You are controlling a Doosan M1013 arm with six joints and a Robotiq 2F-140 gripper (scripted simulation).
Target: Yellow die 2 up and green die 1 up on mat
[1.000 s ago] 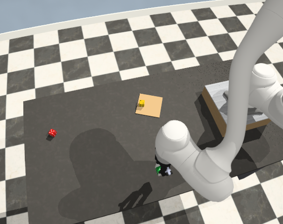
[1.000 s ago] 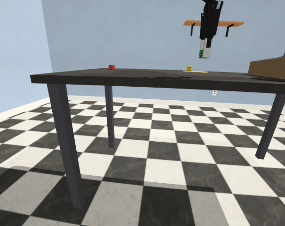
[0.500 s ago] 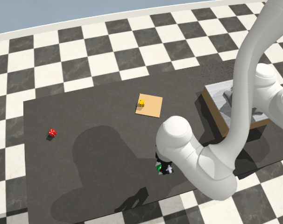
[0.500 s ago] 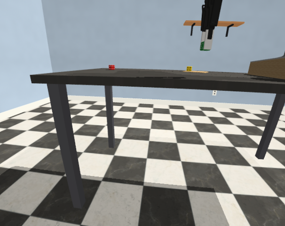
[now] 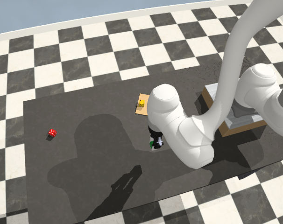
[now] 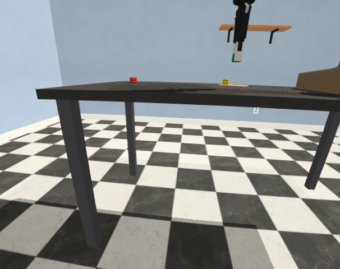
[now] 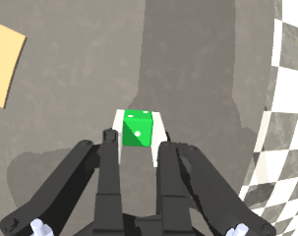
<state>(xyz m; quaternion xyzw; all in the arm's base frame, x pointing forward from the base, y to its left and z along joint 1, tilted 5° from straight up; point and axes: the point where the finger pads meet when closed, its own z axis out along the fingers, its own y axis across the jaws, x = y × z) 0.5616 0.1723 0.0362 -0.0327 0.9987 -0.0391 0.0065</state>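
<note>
My hand is 40 mm past the tan mat, 290 mm to the left of it and 140 mm above it. Round my hand: yellow die: 300 mm to the right, 120 mm below; then red die: 510 mm ahead, 190 mm to the right, 120 mm below; then green die: 20 mm below.
</note>
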